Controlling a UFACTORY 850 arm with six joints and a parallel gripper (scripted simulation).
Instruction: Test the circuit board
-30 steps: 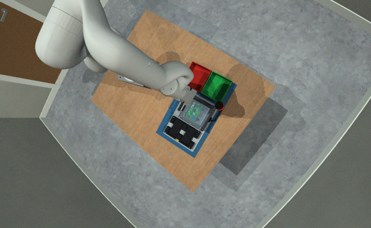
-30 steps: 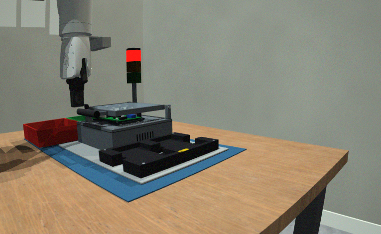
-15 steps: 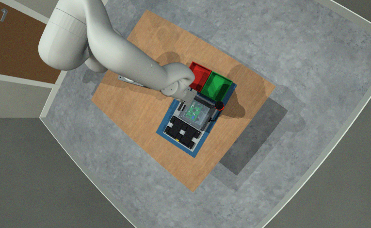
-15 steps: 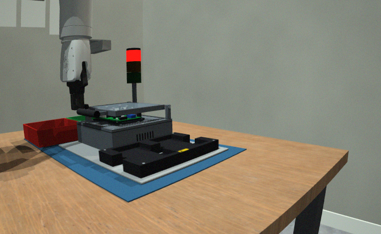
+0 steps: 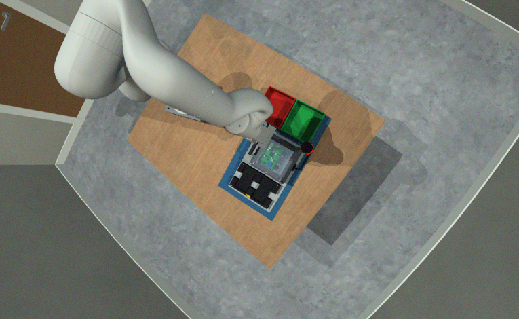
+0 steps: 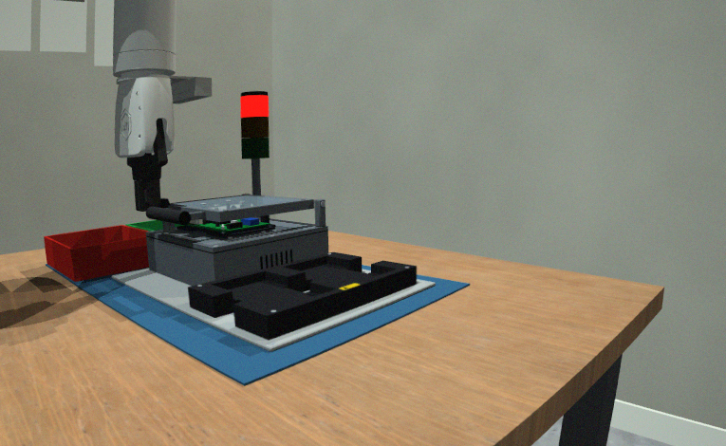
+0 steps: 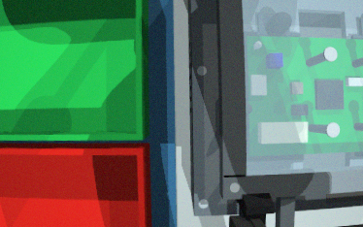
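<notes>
The black hook is 20 mm below my hand and 20 mm ahead of it. The rest, counted from my hand: see-through lid 90 mm ahead, 50 mm to the right, 20 mm below; then green circuit board 90 mm ahead, 50 mm to the right, 40 mm below; then red bin 130 mm to the left, 100 mm below, 40 mm behind.
</notes>
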